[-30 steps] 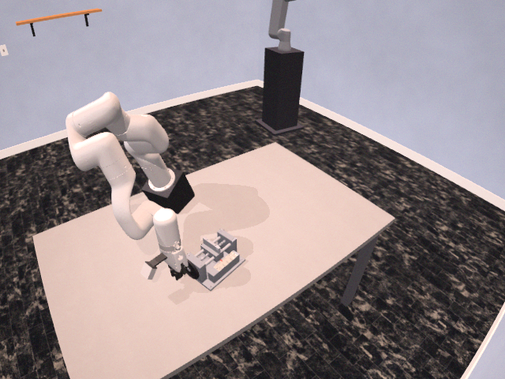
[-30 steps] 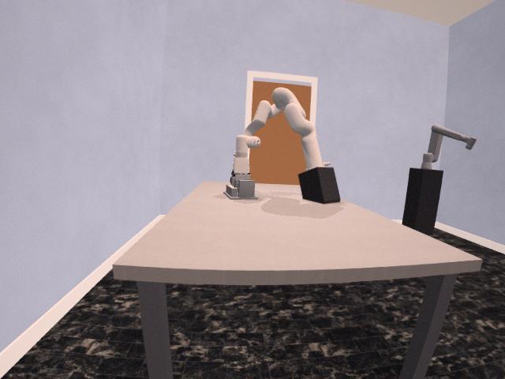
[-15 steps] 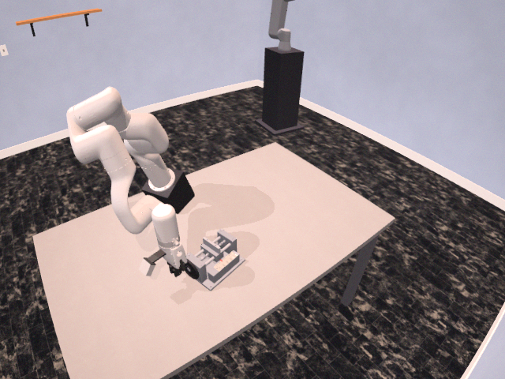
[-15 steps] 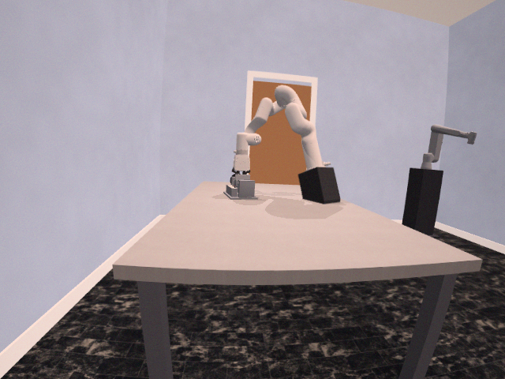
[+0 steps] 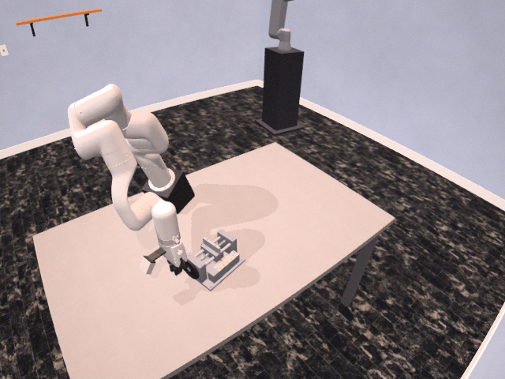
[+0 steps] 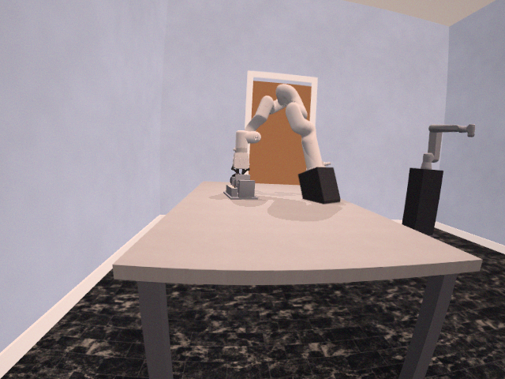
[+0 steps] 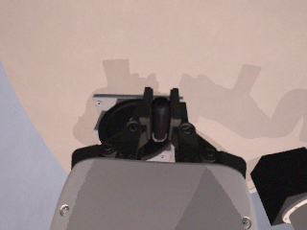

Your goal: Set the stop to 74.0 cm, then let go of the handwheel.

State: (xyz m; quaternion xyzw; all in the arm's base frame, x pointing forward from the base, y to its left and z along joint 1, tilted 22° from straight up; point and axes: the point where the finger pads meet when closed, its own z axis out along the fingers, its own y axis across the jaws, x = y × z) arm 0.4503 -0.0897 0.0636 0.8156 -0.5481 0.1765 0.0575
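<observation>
My hand is 30 mm to the right of the black handwheel and 10 mm above it. The rest, counted from my hand: handwheel knob: 10 mm to the left; sliding stop block: 160 mm to the left, 20 mm behind.
</observation>
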